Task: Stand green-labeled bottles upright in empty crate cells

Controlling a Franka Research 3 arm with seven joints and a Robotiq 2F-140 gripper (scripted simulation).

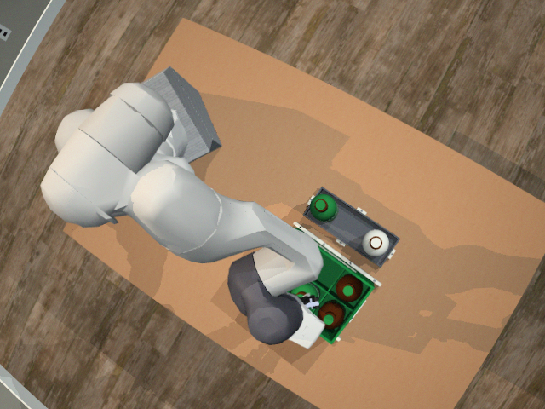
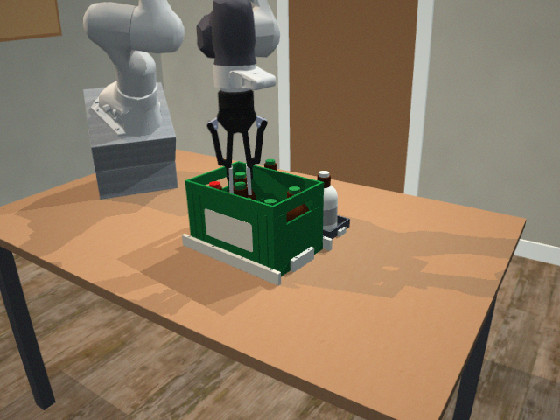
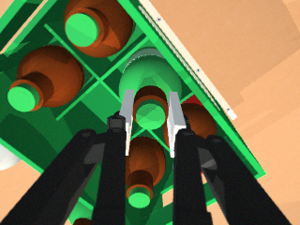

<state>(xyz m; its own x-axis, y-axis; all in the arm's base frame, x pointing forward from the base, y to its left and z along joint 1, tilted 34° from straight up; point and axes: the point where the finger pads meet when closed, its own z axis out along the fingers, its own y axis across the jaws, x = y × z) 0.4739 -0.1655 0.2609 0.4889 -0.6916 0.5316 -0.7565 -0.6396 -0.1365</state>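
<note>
My gripper is now 11 cm above the green crate, 5 cm to the right of it and 1 cm short of it. Round my hand: white-labeled bottle (21 cm to the left, 12 cm ahead, 11 cm below); then grey tray (23 cm to the left, 18 cm below, 4 cm ahead).
</note>
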